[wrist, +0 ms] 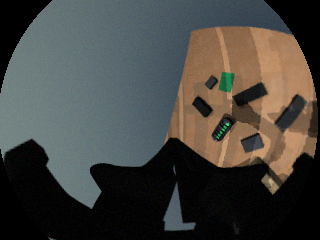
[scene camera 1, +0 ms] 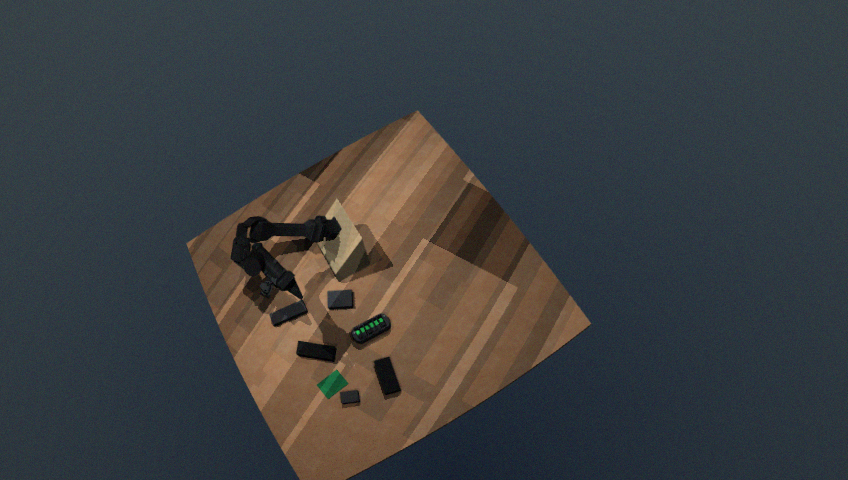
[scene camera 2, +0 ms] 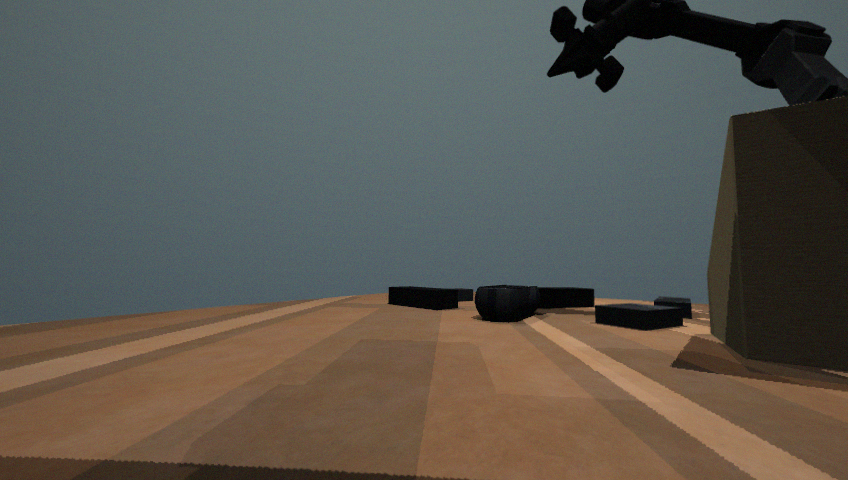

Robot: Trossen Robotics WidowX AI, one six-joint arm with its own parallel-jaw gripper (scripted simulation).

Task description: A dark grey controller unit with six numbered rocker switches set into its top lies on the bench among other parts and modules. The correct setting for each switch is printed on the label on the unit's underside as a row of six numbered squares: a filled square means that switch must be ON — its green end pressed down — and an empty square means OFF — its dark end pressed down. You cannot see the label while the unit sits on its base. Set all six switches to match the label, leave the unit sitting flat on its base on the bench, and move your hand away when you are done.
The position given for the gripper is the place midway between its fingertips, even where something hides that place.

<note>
The gripper (scene camera 2: 548,74) is shut and holds nothing.
The gripper shows as well in the wrist view (wrist: 172,141) and in scene camera 1 (scene camera 1: 302,298).
</note>
